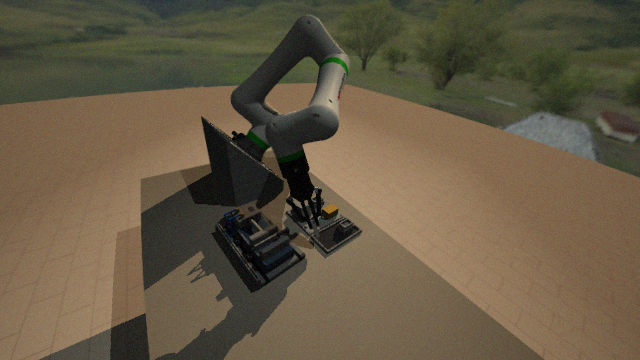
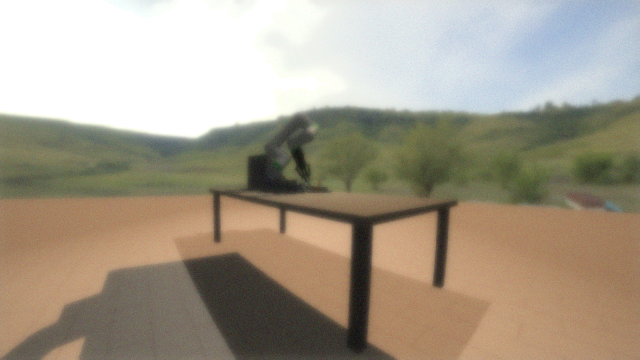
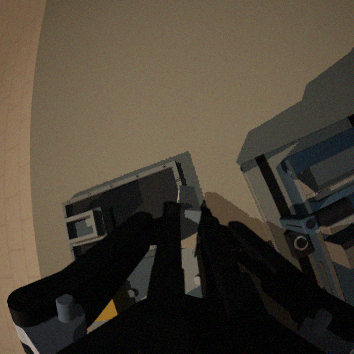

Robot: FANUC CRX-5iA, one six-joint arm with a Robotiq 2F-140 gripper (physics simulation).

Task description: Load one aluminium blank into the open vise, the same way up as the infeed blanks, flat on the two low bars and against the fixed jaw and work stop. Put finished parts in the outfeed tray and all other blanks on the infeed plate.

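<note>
My gripper is shut and holds nothing. It hangs low over the join between the infeed plate and the outfeed tray. A light grey aluminium blank lies just past the fingertips at the tray's near corner. A grey finished part sits in the tray. The open vise stands beside the plate, its jaws apart. Whether a blank lies in it is hidden by shadow.
A yellow block sits at the far end of the infeed plate. A dark slanted panel stands behind the vise by the arm's base. All of it rests on a brown table.
</note>
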